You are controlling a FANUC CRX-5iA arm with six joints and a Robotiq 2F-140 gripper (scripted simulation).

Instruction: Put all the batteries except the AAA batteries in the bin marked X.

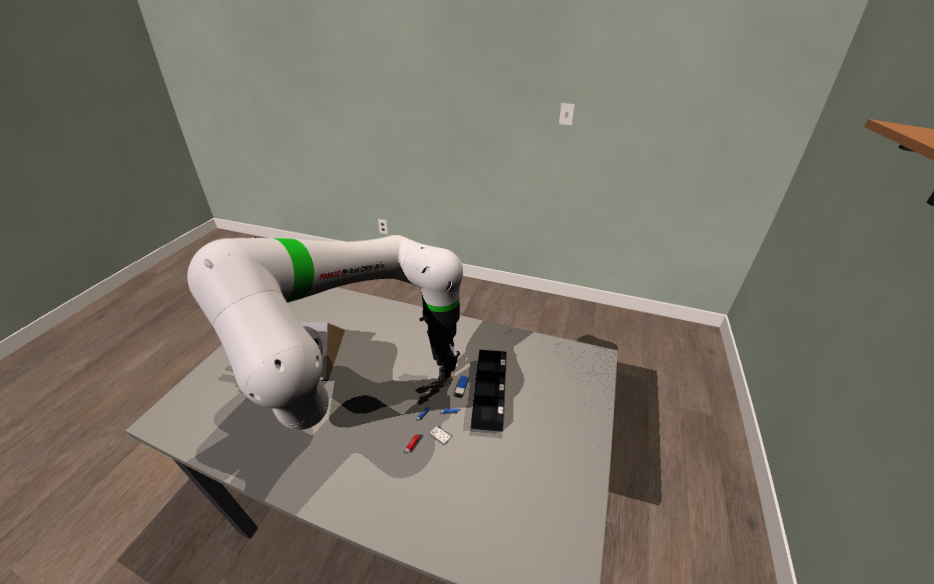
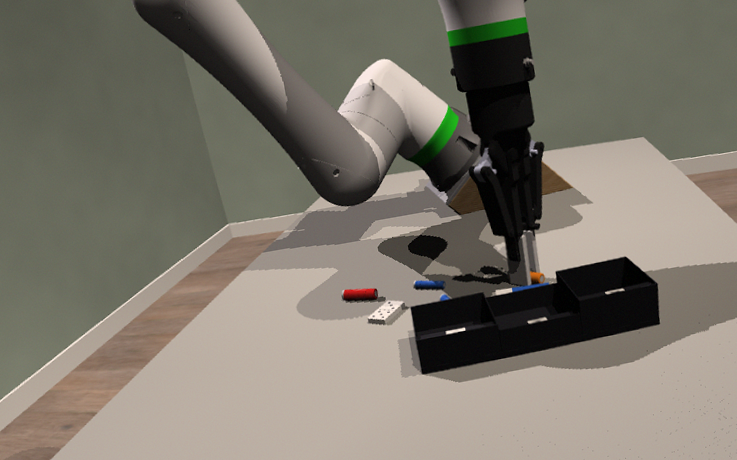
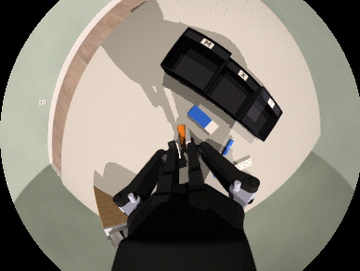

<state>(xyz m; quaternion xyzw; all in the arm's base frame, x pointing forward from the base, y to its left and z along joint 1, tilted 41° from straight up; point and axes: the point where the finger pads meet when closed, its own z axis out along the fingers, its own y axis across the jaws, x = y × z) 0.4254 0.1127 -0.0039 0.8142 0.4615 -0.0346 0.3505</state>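
My hand is 14 cm short of the bin and 1 cm above it. From my hand the other things lie so: white dotted tile (18 cm to the right, 5 cm ahead, 3 cm below); then blue-and-white block battery (5 cm ahead, 3 cm below, 1 cm to the right); then orange battery (3 cm below).
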